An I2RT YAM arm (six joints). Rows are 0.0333 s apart.
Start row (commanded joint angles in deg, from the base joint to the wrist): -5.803, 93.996, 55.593, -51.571, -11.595, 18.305
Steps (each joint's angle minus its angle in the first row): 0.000, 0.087, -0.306, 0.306, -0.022, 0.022; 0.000, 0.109, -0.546, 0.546, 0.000, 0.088; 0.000, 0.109, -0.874, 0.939, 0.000, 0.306; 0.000, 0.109, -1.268, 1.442, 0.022, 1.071; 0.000, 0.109, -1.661, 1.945, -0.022, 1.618; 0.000, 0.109, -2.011, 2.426, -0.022, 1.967; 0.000, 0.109, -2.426, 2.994, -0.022, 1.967; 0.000, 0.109, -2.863, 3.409, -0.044, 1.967; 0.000, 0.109, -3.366, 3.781, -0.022, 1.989; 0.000, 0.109, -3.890, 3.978, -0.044, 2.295; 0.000, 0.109, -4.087, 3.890, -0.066, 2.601; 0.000, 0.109, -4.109, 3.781, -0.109, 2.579; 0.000, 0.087, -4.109, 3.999, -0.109, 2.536; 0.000, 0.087, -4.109, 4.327, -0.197, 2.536; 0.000, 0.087, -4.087, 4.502, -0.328, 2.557; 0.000, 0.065, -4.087, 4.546, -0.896, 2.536; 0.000, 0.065, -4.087, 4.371, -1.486, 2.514
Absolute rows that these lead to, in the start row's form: -5.803, 94.083, 55.287, -51.265, -11.617, 18.327; -5.803, 94.105, 55.047, -51.025, -11.595, 18.393; -5.803, 94.105, 54.719, -50.632, -11.595, 18.611; -5.803, 94.105, 54.325, -50.129, -11.573, 19.376; -5.803, 94.105, 53.932, -49.626, -11.617, 19.923; -5.803, 94.105, 53.582, -49.145, -11.617, 20.272; -5.803, 94.105, 53.167, -48.577, -11.617, 20.272; -5.803, 94.105, 52.730, -48.162, -11.639, 20.272; -5.803, 94.105, 52.227, -47.790, -11.617, 20.294; -5.803, 94.105, 51.703, -47.593, -11.639, 20.600; -5.803, 94.105, 51.506, -47.681, -11.661, 20.906; -5.803, 94.105, 51.484, -47.790, -11.704, 20.884; -5.803, 94.083, 51.484, -47.572, -11.704, 20.841; -5.803, 94.083, 51.484, -47.244, -11.792, 20.841; -5.803, 94.083, 51.506, -47.069, -11.923, 20.862; -5.803, 94.061, 51.506, -47.025, -12.491, 20.841; -5.803, 94.061, 51.506, -47.200, -13.081, 20.819
